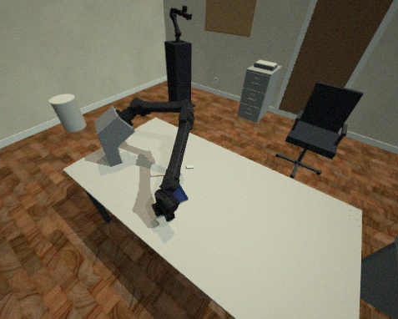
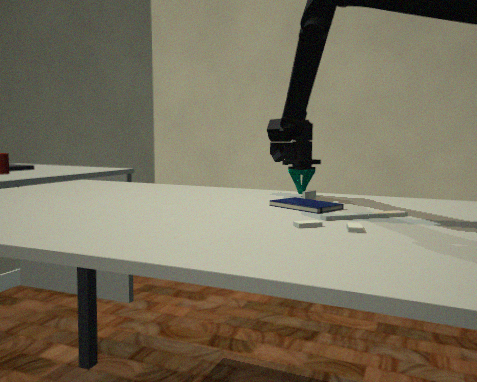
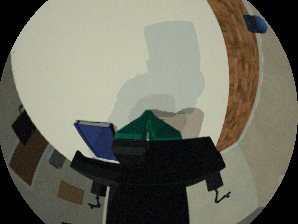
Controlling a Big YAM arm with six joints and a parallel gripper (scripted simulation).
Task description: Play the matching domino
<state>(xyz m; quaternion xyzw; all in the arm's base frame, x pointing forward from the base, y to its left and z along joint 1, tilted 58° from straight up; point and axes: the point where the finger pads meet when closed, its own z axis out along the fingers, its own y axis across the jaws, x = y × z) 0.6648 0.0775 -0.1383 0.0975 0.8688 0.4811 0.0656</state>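
The white domino is 3 cm behind my hand, 1 cm to the left of it and 1 cm below it. Round my hand: book: 10 cm behind, 13 cm to the left, 2 cm below.
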